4 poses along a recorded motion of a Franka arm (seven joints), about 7.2 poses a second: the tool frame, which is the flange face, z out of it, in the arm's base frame.
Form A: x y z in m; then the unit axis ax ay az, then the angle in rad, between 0 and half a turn.
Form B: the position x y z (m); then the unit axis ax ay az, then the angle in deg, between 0 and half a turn. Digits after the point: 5 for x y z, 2 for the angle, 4 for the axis.
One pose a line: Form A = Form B
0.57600, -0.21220, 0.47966, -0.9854, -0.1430, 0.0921, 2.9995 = 0.57600, -0.21220, 0.47966, -0.9854, -0.1430, 0.0921, 171.86
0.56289, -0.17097, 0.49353, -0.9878, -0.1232, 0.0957, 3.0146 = 0.56289, -0.17097, 0.49353, -0.9878, -0.1232, 0.0957, 172.72
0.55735, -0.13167, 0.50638, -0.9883, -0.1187, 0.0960, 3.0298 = 0.55735, -0.13167, 0.50638, -0.9883, -0.1187, 0.0960, 173.59
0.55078, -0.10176, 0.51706, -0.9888, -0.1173, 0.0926, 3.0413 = 0.55078, -0.10176, 0.51706, -0.9888, -0.1173, 0.0926, 174.25
